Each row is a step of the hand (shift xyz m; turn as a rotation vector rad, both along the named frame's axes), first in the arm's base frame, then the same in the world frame.
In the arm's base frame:
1: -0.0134 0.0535 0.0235 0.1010 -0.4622 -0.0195
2: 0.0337 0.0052 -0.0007 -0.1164 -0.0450 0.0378
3: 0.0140 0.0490 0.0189 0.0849 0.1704 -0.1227
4: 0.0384 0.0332 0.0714 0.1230 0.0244 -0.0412
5: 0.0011 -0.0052 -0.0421 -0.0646 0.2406 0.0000
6: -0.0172 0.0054 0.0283 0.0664 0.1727 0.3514
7: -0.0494 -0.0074 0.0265 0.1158 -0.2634 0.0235
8: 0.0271 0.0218 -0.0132 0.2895 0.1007 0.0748
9: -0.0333 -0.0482 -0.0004 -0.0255 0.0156 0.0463
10: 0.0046 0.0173 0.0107 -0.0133 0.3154 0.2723
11: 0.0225 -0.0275 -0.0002 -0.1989 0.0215 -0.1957
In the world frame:
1: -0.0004 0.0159 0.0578 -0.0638 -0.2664 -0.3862
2: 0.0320 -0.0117 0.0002 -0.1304 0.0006 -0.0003
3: 0.0238 0.0049 0.0486 0.1706 0.1400 0.0507
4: 0.0246 -0.0526 0.0655 0.1302 -0.0115 -0.0186
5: 0.0116 0.0279 -0.0298 0.0255 0.1515 0.1961
6: -0.0218 -0.0105 0.0232 0.0153 -0.2002 0.3426
7: -0.0544 -0.0015 0.0154 0.0053 -0.2031 -0.2051
8: 0.0356 0.0089 0.0063 0.2707 -0.1316 0.0946
9: -0.0462 -0.0096 -0.0347 -0.0310 -0.0149 0.0431
10: 0.0069 -0.0011 0.0196 0.0168 -0.0338 0.4152
11: 0.0106 -0.0238 -0.0241 -0.1122 0.2432 -0.0813

